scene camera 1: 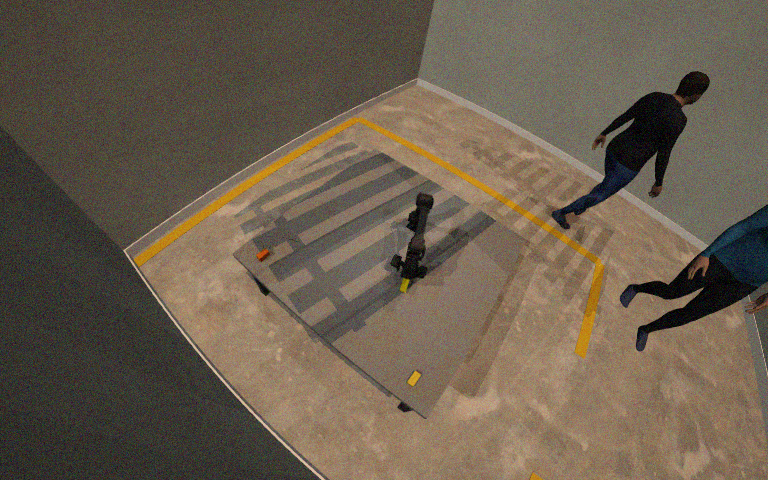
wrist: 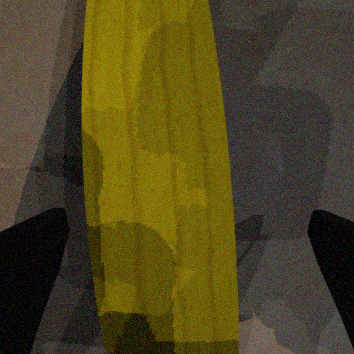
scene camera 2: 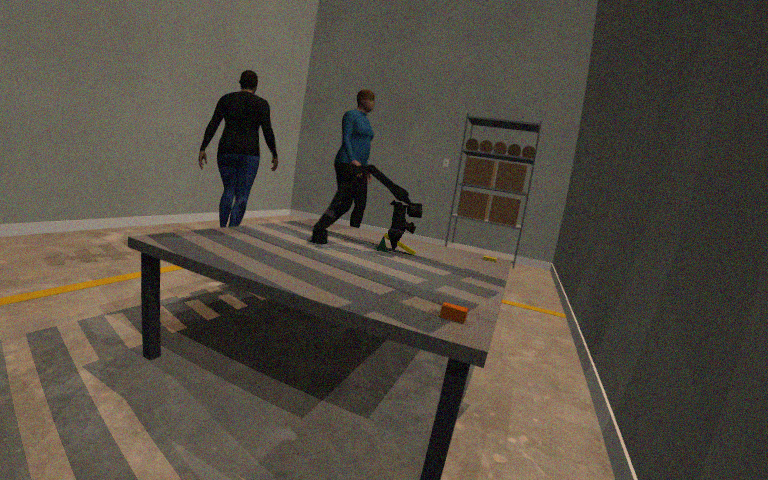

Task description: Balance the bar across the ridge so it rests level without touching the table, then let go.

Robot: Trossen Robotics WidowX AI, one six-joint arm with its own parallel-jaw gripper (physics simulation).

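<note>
The yellow bar is tilted in the scene camera 2 view. Its left end is high by the green ridge, and its right end slopes down to the table. My gripper is open and low over the bar. In the wrist view one finger stands on each side of the bar, with a gap on both sides and nothing gripped. The ridge does not show in the wrist view. The arm hides part of the bar in both scene views.
An orange block lies near a table corner. A yellow-orange block lies near another corner. Two people, one in black and one in blue, are beyond the table. A shelf rack stands by the wall.
</note>
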